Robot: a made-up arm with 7 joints.
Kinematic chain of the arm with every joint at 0, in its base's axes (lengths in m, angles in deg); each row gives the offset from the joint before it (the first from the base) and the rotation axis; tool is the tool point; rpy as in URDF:
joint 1: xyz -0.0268 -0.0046 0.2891 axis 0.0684 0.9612 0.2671
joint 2: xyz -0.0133 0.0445 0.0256 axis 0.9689 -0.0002 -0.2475
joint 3: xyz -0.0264 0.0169 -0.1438 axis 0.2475 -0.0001 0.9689
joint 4: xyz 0.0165 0.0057 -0.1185 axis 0.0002 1 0
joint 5: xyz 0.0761 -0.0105 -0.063 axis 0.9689 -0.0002 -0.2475
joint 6: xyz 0.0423 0.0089 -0.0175 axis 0.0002 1 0
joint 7: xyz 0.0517 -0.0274 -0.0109 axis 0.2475 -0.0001 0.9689
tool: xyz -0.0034 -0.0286 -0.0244 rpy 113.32 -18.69 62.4
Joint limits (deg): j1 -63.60..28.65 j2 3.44..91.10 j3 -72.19..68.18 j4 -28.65..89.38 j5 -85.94..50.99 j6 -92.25..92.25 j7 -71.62..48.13
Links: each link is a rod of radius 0.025 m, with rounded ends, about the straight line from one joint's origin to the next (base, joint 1, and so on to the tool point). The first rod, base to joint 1, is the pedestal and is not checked.
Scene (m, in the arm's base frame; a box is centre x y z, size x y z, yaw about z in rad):
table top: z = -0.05
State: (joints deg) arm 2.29 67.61 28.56 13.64 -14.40 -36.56 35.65
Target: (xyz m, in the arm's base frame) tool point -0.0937 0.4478 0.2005
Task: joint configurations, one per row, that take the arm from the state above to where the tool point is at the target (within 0.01 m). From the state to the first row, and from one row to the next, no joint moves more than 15 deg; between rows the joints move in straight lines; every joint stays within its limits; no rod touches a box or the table.
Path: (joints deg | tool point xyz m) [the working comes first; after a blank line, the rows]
Joints at the target: 28.65 44.89 68.18 40.17 -40.57 -57.42 46.26
Straight joint move there: clear.

1: 11.08 60.04 41.77 22.48 -23.12 -43.51 39.19 | 0.1121 0.4143 0.2039
2: 19.86 52.46 54.97 31.32 -31.85 -50.47 42.72 | 0.0195 0.4430 0.1962
3: 28.65 44.89 68.18 40.17 -40.57 -57.42 46.26 | -0.0937 0.4478 0.2005

